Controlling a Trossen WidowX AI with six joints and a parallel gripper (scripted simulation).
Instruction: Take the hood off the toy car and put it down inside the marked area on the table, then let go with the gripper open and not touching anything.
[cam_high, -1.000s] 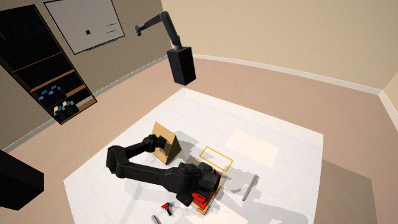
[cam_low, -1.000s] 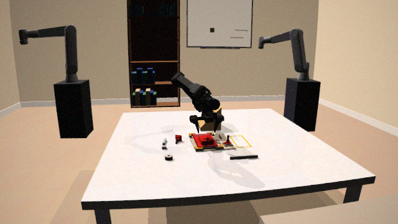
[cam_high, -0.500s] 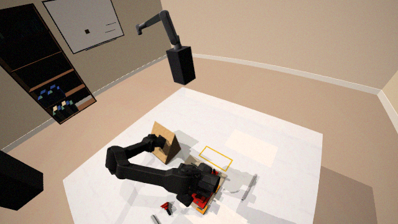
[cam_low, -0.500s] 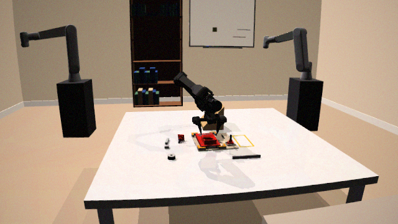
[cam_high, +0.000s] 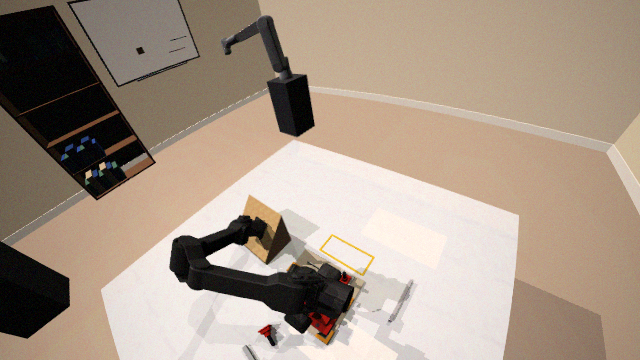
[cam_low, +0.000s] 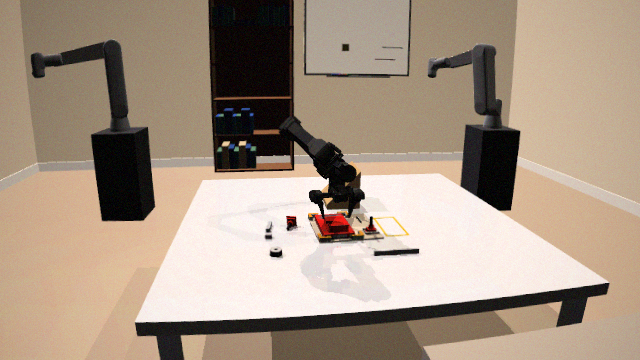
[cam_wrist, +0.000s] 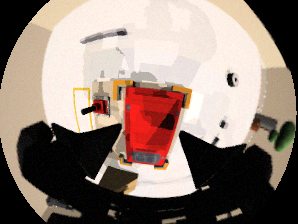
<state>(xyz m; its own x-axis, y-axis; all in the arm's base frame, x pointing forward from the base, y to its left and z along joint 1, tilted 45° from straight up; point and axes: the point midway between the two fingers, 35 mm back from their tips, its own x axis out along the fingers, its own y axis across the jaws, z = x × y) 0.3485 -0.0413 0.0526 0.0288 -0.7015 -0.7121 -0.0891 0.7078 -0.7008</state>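
My gripper tip is 20 mm above the hood. From my gripper tip the other things lie so: wheel (160 mm ahead, 210 mm to the right, 50 mm below).
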